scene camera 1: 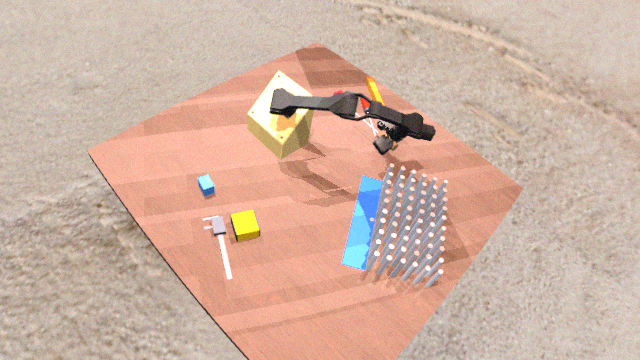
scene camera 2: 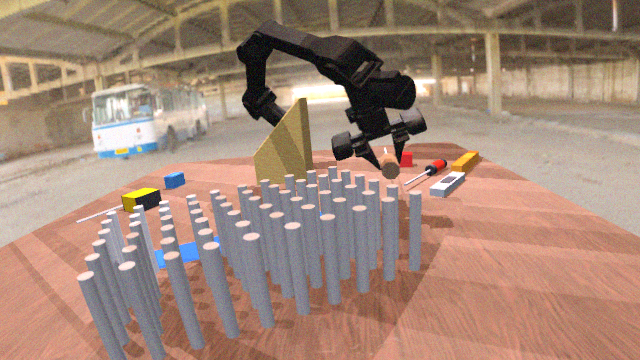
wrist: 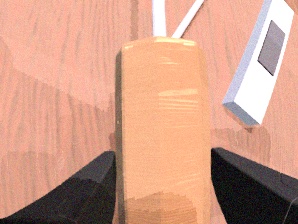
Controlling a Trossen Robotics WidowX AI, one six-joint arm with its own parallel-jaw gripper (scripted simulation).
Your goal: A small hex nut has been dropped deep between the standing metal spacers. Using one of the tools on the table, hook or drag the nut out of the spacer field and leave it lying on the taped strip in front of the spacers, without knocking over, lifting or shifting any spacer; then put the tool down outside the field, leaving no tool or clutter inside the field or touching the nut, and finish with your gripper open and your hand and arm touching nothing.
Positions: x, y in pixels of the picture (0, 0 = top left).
A blue taped strip point(scene camera 1: 358, 243) is 1.31 m from the lens.
